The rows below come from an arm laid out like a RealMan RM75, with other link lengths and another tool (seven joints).
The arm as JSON. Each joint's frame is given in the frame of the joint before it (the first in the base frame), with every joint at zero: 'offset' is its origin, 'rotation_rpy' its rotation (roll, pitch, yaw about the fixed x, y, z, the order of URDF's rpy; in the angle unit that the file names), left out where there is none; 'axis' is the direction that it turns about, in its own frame. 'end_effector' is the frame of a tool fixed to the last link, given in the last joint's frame.
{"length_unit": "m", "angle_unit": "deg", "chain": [
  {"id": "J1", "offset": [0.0, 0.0, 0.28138], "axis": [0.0, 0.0, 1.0]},
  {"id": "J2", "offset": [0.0, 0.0, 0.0], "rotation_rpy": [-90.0, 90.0, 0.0], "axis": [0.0, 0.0, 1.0]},
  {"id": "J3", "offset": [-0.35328, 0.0, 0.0], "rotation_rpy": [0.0, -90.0, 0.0], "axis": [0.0, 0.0, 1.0]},
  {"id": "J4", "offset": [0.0, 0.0, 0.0], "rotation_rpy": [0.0, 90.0, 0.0], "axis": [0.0, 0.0, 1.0]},
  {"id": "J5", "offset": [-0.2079, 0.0, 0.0], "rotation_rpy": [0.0, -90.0, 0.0], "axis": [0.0, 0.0, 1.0]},
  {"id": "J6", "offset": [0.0, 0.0, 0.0], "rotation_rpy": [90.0, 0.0, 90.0], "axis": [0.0, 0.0, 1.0]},
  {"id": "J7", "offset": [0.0, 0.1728, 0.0], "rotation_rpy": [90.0, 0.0, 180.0], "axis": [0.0, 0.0, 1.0]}
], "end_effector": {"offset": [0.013, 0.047, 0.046], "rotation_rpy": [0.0, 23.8, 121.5]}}
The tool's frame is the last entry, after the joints.
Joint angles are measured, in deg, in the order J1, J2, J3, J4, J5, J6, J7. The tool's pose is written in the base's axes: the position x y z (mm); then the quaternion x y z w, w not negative. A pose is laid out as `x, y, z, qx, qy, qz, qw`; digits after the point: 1 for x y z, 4 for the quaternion.
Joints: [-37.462 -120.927 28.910 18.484 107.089 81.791 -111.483]
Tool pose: -218.7, 428.4, -74.4, -0.7887, 0.4298, -0.3412, 0.2771
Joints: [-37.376 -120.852 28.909 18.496 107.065 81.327 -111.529]
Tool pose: -220.9, 429.8, -74.2, -0.7908, 0.4280, -0.3372, 0.2788
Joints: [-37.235 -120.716 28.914 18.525 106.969 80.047 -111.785]
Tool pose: -225.8, 433.7, -74.0, -0.7962, 0.4226, -0.3275, 0.2832
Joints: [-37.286 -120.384 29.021 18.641 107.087 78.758 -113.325]
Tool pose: -230.7, 439.5, -72.2, -0.8045, 0.4106, -0.3206, 0.2854
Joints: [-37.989 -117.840 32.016 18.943 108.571 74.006 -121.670]
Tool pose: -252.2, 461.7, -64.3, -0.8432, 0.3622, -0.2915, 0.2701
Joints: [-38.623 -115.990 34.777 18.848 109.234 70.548 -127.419]
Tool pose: -266.9, 477.1, -58.2, -0.8669, 0.3288, -0.2681, 0.2618
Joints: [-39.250 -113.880 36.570 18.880 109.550 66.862 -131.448]
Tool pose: -282.9, 495.7, -43.6, -0.8824, 0.3068, -0.2355, 0.2680
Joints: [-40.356 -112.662 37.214 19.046 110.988 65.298 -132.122]
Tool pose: -285.4, 506.4, -36.6, -0.8870, 0.3159, -0.2119, 0.2618
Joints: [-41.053 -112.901 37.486 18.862 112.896 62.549 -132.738]
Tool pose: -289.9, 511.7, -43.6, -0.8946, 0.3134, -0.1895, 0.2560
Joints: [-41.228 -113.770 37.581 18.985 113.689 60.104 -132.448]
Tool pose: -292.8, 513.9, -52.2, -0.8978, 0.3127, -0.1736, 0.2569
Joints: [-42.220 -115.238 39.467 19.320 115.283 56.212 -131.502]
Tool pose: -290.5, 516.3, -71.8, -0.9015, 0.3295, -0.1435, 0.2410
